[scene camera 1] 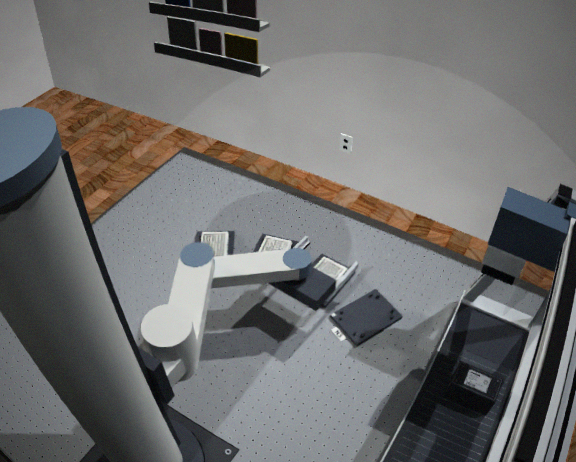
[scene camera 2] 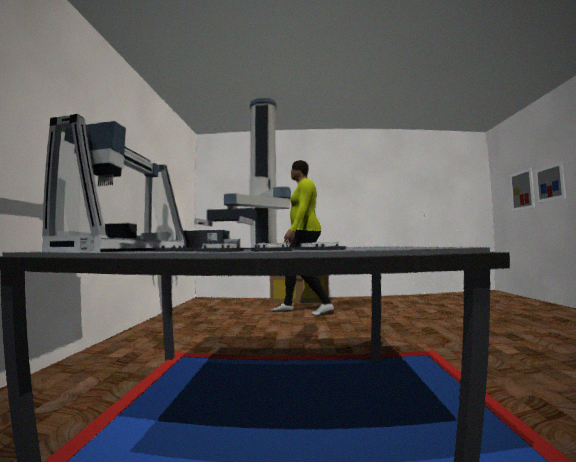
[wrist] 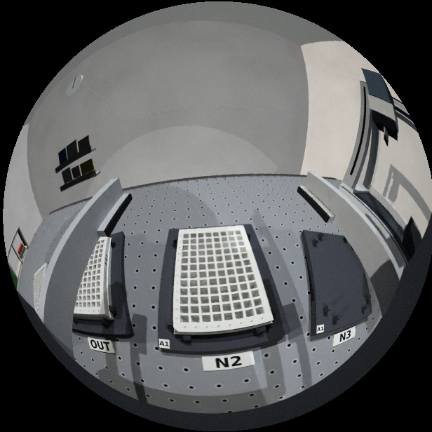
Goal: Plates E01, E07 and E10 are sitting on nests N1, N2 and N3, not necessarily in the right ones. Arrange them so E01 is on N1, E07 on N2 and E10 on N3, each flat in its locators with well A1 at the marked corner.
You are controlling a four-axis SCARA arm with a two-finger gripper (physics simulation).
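Frame: origin at the arm's base, x right, y ahead, z up, level; millimetres.
Seen in the pictures: gripper, fingertip midpoint: [scene camera 1: 331,251] [scene camera 2: 217,220].
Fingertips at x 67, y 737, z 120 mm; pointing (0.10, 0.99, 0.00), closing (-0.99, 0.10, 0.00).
Observation:
Offsets run from my fingertips to a thing's top centre. "pt": to the spot under its first point.
My gripper [scene camera 1: 325,262] [wrist: 217,178] is open and empty, raised above nest N2. A white plate {dy -23, dx -6, dz -81 mm} [scene camera 1: 329,267] [wrist: 220,280] sits on nest N2 [wrist: 166,300] between and below the fingers; it looks flat, and the nest's A1 mark is at the near left corner. Another white plate {dy -22, dx -181, dz -81 mm} [scene camera 1: 275,244] [wrist: 95,280] sits on the OUT nest [wrist: 120,285]. A third white plate {dy -94, dx -349, dz -81 mm} [scene camera 1: 216,242] [wrist: 39,287] sits on the leftmost nest {pt dy -53, dx -312, dz -96 mm} [scene camera 1: 231,245]. Nest N3 {dy -80, dx +162, dz -86 mm} [scene camera 1: 366,317] [wrist: 340,280] is bare. The plates' E numbers are not readable, and the arm hides parts of the nests in scene camera 1.
The arm's column [scene camera 1: 95,300] [scene camera 2: 262,145] stands behind the nests. A gantry machine [scene camera 1: 530,227] [scene camera 2: 105,145] with a dark deck and a black box {pt dy -211, dx +509, dz +12 mm} [scene camera 1: 477,382] [scene camera 2: 121,230] stands beyond N3. A person [scene camera 2: 305,205] in a yellow top is behind the table [scene camera 2: 300,264].

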